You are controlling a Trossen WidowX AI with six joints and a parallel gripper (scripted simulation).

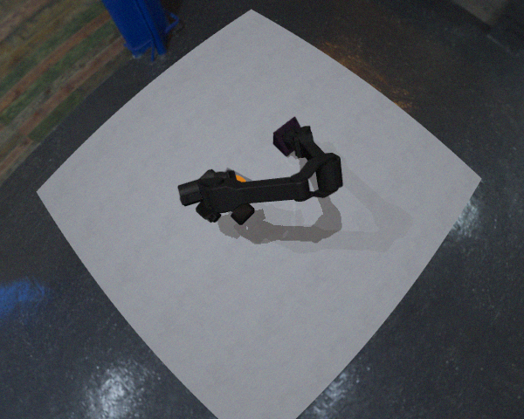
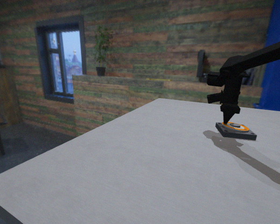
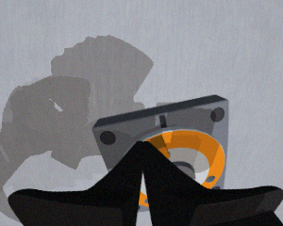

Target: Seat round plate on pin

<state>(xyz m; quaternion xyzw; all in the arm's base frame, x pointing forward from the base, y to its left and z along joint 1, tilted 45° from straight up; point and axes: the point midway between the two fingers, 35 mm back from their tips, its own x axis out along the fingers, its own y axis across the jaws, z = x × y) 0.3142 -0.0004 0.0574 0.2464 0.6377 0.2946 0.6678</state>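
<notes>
Now: gripper tip 4 cm past the square grey base, 3 cm to the left of it and 2 cm above it.
</notes>
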